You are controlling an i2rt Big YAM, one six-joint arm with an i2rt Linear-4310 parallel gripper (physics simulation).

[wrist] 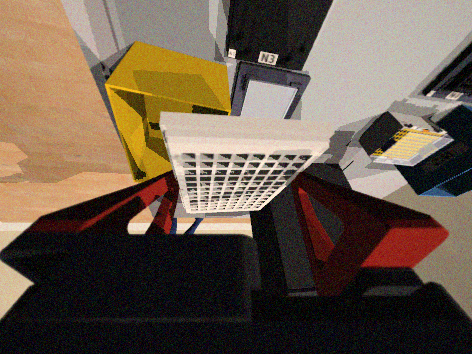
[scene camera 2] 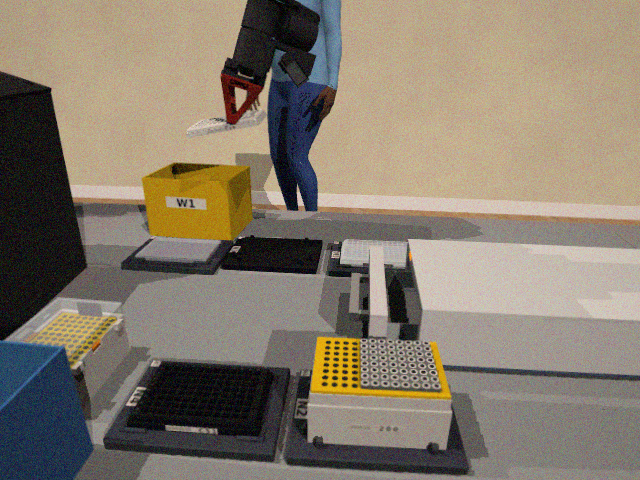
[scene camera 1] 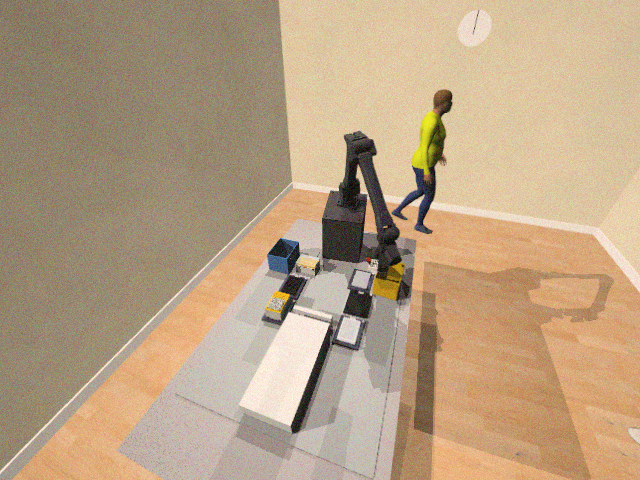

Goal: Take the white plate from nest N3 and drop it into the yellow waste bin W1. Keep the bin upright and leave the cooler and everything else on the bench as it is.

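Seen in the pictures: gripper, fingertip midpoint: [wrist: 235,176] [scene camera 2: 233,121] [scene camera 1: 377,264]; arm's base, origin of the base link: [scene camera 1: 348,202].
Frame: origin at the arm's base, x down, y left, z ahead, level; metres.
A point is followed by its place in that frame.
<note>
My gripper [scene camera 1: 381,266] @(x 0.113, y 0.287, z 0.339 m) [scene camera 2: 235,119] @(x 0.113, y 0.287, z 0.339 m) [wrist: 235,176] @(x 0.113, y 0.287, z 0.339 m), with red fingers, is shut on the white plate [scene camera 1: 373,265] @(x 0.102, y 0.272, z 0.367 m) [scene camera 2: 206,127] @(x 0.117, y 0.242, z 0.308 m) [wrist: 240,182] @(x 0.109, y 0.283, z 0.337 m), a gridded plate held by its sides and slightly tilted. It hangs in the air above the level of the rim of the yellow bin W1 [scene camera 1: 386,289] @(x 0.281, y 0.350, z 0.321 m) [scene camera 2: 196,214] @(x 0.291, y 0.278, z 0.254 m) [wrist: 212,82] @(x 0.279, y 0.302, z 0.321 m). In the wrist view the plate hides part of the bin's opening; how far it overlaps the bin is hard to tell. The bin stands upright. Nest N3 [scene camera 1: 358,303] @(x 0.332, y 0.235, z 0.430 m) [scene camera 2: 279,256] @(x 0.332, y 0.211, z 0.440 m) [wrist: 280,30] @(x 0.332, y 0.222, z 0.388 m) is black and bears no plate.
A pale plate [scene camera 1: 360,279] @(x 0.324, y 0.191, z 0.264 m) [scene camera 2: 178,250] @(x 0.324, y 0.180, z 0.263 m) [wrist: 268,99] @(x 0.324, y 0.198, z 0.296 m) lies in the nest beside the bin. Another pale plate [scene camera 1: 350,330] @(x 0.316, y 0.256, z 0.614 m) [scene camera 2: 356,252] @(x 0.318, y 0.227, z 0.573 m) lies beyond N3. A yellow-topped white block [scene camera 1: 277,303] @(x 0.267, y -0.117, z 0.651 m) [scene camera 2: 379,413] @(x 0.291, y -0.168, z 0.643 m), a tip box [scene camera 2: 105,356] @(x 0.316, y -0.121, z 0.330 m), a blue bin [scene camera 1: 283,255] @(x 0.340, y -0.338, z 0.245 m) and a long white machine [scene camera 1: 286,364] @(x 0.259, y 0.089, z 0.909 m) also stand here.
</note>
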